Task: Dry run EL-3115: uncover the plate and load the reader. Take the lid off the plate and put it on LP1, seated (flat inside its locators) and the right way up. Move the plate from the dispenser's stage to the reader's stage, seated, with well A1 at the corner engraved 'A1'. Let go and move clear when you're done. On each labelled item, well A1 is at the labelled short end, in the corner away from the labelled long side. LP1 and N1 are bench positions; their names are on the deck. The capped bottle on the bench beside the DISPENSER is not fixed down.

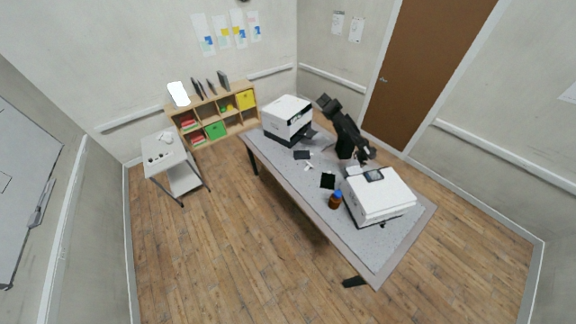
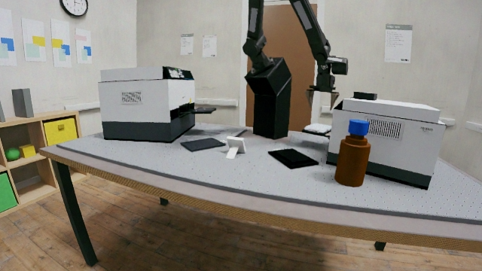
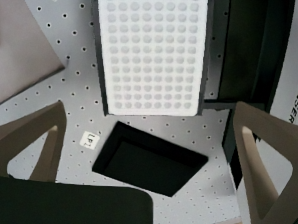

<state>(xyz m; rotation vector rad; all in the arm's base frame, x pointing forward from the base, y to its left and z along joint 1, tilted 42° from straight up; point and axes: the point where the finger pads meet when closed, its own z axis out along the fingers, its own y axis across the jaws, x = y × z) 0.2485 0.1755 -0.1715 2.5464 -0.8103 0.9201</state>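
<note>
Now: the white well plate 100 mm below my hand.
</note>
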